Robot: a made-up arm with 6 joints.
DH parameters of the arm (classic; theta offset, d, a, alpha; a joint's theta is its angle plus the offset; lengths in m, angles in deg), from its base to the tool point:
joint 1: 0 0.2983 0 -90
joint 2: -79.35 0 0.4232 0
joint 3: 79.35 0 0.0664 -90
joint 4: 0 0.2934 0 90
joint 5: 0 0 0.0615 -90
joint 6: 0 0.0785 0 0
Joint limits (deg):
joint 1: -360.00..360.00
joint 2: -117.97..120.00
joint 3: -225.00..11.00
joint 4: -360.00..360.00
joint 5: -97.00..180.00
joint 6: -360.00..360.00
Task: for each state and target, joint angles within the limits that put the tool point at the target. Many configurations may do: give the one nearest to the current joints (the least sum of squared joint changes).
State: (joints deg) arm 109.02 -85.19 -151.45 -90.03 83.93 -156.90
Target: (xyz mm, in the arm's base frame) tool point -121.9 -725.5 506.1
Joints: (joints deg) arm 73.68 -93.04 -141.49 -83.73 99.30 -156.90
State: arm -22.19 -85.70 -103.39 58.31 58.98 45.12
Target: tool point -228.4 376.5 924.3
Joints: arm -55.15 -65.04 -121.53 61.51 56.51 45.12
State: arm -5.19 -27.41 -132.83 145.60 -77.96 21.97
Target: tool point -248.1 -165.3 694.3
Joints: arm 25.31 -76.08 -82.66 148.37 -85.90 21.97
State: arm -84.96 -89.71 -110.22 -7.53 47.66 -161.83
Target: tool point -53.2 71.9 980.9
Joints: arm -58.55 -48.90 -99.22 -15.59 55.16 -161.83
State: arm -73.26 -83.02 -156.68 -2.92 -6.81 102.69
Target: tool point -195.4 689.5 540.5
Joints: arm -73.79 -65.76 -179.04 -3.08 -27.64 102.69
